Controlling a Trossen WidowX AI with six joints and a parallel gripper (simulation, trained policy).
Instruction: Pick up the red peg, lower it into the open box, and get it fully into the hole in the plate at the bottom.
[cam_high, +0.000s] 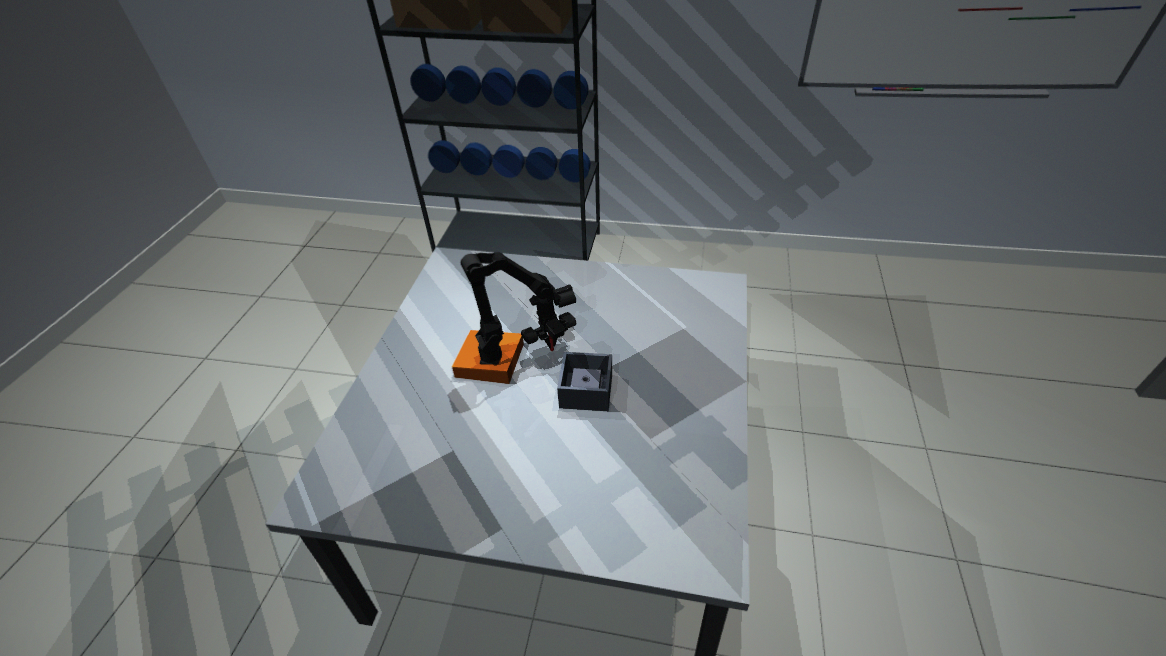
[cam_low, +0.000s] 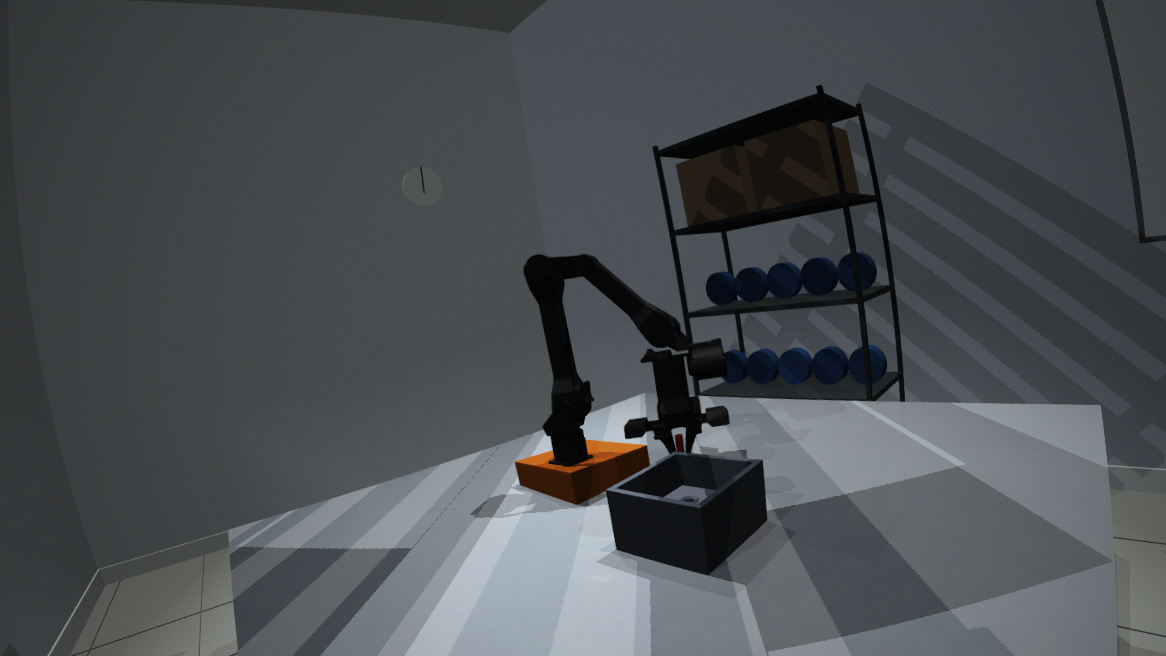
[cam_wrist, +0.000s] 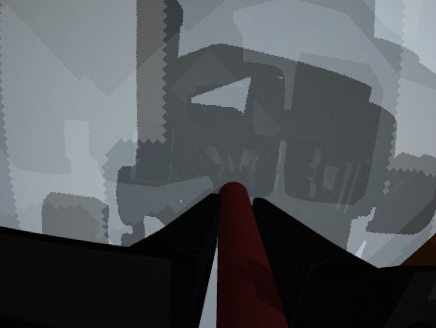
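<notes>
My gripper tip is now 14 cm short of the light plate, 17 cm to the left of it and 2 cm below it. Also, from my gripper tip: red peg: 2 cm above; dark box: 14 cm ahead, 17 cm to the right.
</notes>
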